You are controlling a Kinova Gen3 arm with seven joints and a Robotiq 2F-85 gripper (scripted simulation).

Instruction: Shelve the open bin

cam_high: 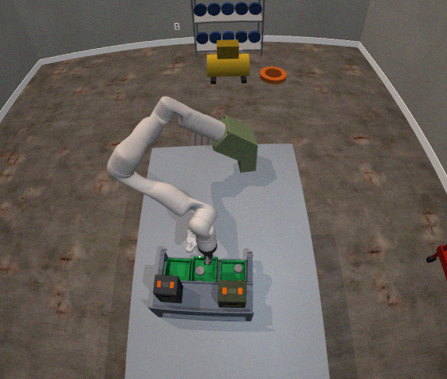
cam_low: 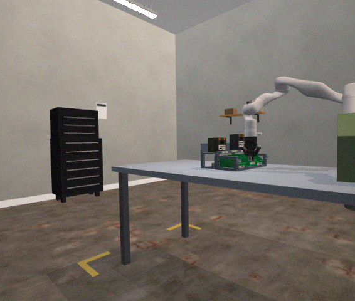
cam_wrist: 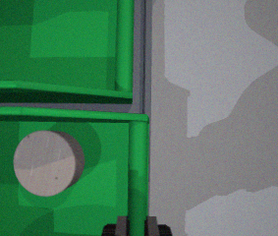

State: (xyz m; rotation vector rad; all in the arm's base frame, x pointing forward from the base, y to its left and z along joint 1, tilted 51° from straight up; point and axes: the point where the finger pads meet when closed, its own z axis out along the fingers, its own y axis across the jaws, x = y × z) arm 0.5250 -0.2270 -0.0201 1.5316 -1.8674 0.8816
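My gripper is now 11 cm short of the grey shelf, 4 cm to the left of it and 1 cm below it.
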